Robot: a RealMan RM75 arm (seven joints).
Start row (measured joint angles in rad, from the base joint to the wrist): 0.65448 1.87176 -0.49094 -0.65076 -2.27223 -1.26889 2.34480
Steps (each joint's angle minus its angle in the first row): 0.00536 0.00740 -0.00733 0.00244 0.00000 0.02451 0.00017; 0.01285 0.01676 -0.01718 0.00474 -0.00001 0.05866 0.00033; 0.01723 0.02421 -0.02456 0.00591 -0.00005 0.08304 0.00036; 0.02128 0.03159 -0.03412 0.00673 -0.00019 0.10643 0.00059; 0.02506 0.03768 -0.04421 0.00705 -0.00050 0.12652 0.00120; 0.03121 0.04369 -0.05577 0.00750 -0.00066 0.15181 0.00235; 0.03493 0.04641 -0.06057 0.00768 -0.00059 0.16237 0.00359; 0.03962 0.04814 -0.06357 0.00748 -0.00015 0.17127 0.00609; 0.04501 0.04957 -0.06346 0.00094 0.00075 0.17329 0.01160; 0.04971 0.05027 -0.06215 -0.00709 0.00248 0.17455 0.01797; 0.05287 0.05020 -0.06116 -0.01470 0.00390 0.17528 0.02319; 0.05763 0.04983 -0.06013 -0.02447 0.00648 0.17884 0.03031; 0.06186 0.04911 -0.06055 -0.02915 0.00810 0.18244 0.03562
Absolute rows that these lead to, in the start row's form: 0.65984 1.87916 -0.49827 -0.64832 -2.27223 -1.24438 2.34497; 0.66733 1.88852 -0.50812 -0.64602 -2.27224 -1.21023 2.34513; 0.67171 1.89597 -0.51550 -0.64485 -2.27228 -1.18585 2.34516; 0.67576 1.90335 -0.52506 -0.64403 -2.27242 -1.16246 2.34539; 0.67954 1.90944 -0.53515 -0.64371 -2.27273 -1.14237 2.34600; 0.68569 1.91545 -0.54671 -0.64326 -2.27289 -1.11708 2.34715; 0.68941 1.91817 -0.55151 -0.64308 -2.27282 -1.10652 2.34839; 0.69410 1.91990 -0.55451 -0.64328 -2.27238 -1.09762 2.35089; 0.69949 1.92133 -0.55440 -0.64982 -2.27148 -1.09560 2.35640; 0.70419 1.92203 -0.55309 -0.65785 -2.26975 -1.09434 2.36277; 0.70735 1.92196 -0.55210 -0.66546 -2.26833 -1.09361 2.36799; 0.71211 1.92159 -0.55107 -0.67523 -2.26575 -1.09005 2.37511; 0.71634 1.92087 -0.55149 -0.67991 -2.26413 -1.08645 2.38042
